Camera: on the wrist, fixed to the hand. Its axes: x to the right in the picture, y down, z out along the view.
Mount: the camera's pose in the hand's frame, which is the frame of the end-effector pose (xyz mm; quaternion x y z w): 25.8 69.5 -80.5 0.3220 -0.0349 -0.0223 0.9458
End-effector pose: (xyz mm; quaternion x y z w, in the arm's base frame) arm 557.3 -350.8 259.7 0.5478 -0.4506 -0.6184 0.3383
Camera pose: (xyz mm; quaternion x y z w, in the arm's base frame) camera 626.7 -414.7 315.1 0.6155 -0.6249 -0.4665 0.1141
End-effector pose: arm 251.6 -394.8 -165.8 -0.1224 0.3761 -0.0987 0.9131
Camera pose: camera 218.5 -347.8 -258.9 0.1664 0.2894 -0.2306 0.9140
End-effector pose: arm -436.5 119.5 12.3 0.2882 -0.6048 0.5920 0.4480
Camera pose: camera -492.6 211.9 -5.0 0.4510 -0.3906 0.7346 0.3230
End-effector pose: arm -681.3 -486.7 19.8 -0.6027 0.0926 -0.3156 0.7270
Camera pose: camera -678.4 -562.1 -59.5 -0.3490 -0.0529 -0.3235 0.8779
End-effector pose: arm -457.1 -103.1 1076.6 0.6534 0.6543 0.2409 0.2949
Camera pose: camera -463.2 -69.6 1180.6 0.7068 0.7007 -0.0122 0.0967
